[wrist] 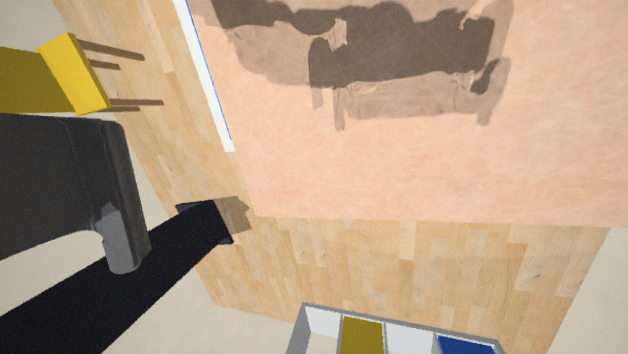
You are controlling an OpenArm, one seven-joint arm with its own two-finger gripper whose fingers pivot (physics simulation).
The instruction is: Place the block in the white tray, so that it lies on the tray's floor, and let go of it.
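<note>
The block does not show in the wrist view, and I cannot make out the white tray. A narrow white strip with a thin blue line along its inner edge (209,82) runs down the upper left, along the side of the pink surface (400,170); I cannot tell whether it belongs to a tray. Part of my gripper shows as a large dark body at the left with a grey fingertip (120,247). The other fingertip is not visible. The gripper is open, with no block seen at the visible finger. A dark shadow of the arm falls on the pink surface at the top.
A yellow boxy object (75,75) with thin brown bars beside it is at the upper left. A long black beam (165,250) reaches from the lower left to the wooden table (370,270). A grey-walled cabinet (298,330) with yellow and blue parts stands at the bottom edge.
</note>
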